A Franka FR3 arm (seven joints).
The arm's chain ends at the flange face. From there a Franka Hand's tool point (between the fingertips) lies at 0.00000 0.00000 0.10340 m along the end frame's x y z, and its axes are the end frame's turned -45 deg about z.
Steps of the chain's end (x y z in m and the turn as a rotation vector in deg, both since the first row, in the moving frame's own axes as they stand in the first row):
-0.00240 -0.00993 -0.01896 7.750 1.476 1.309
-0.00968 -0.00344 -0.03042 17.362 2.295 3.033
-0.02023 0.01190 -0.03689 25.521 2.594 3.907
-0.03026 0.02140 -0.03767 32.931 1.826 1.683
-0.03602 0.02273 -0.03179 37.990 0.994 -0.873
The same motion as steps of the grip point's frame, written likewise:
0.01715 -0.01656 -0.01994 4.436 6.524 1.309
0.02078 -0.02754 -0.03521 10.654 13.900 3.033
0.01292 -0.03295 -0.04708 16.212 19.880 3.907
0.00598 -0.04316 -0.05433 21.995 24.577 1.683
0.00429 -0.05359 -0.05371 26.160 27.566 -0.873

